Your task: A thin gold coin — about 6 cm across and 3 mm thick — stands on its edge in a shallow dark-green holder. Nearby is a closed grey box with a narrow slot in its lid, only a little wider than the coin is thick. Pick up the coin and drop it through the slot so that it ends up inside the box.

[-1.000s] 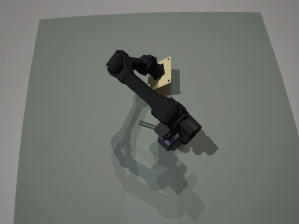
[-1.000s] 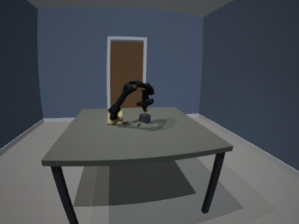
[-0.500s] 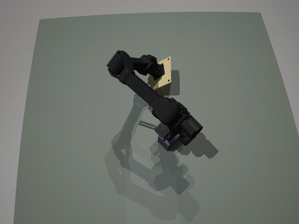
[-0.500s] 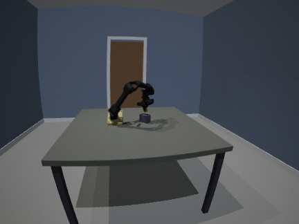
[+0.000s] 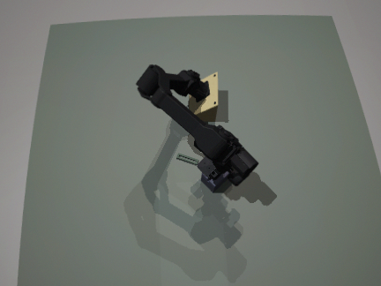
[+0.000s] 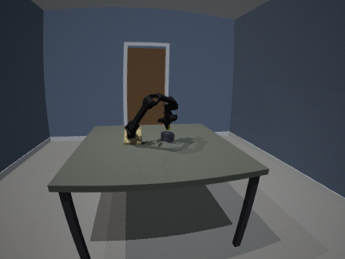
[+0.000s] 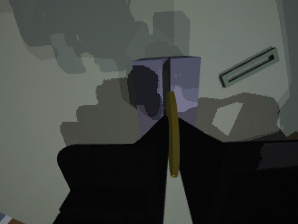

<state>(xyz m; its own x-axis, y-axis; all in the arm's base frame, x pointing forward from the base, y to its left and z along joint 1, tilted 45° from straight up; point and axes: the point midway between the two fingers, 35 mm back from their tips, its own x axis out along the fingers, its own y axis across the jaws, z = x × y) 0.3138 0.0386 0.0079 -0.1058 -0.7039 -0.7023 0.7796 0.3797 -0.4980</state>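
The gold coin lies 20 mm above my gripper tip.
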